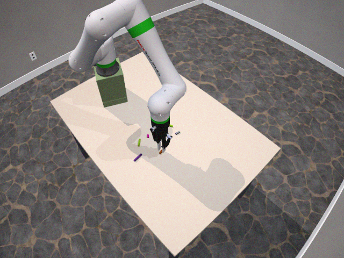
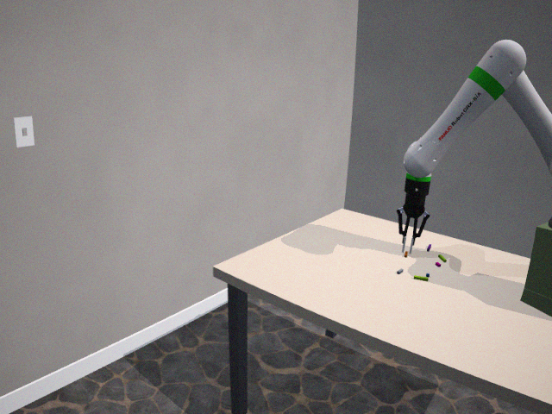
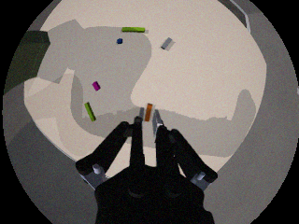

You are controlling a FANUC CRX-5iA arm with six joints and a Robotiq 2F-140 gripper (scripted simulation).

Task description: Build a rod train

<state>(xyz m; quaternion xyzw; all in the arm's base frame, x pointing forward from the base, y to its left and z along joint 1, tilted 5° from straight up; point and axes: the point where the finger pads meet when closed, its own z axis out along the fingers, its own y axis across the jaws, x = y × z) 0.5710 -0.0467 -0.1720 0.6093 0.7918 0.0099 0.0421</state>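
My gripper is now 4 cm above the orange rod. From my hand the other things lie so: magenta rod 14 cm behind, 1 cm to the left, 4 cm below; then purple rod 6 cm behind, 13 cm to the right, 4 cm below; then grey rod 3 cm behind, 16 cm to the left, 4 cm below.
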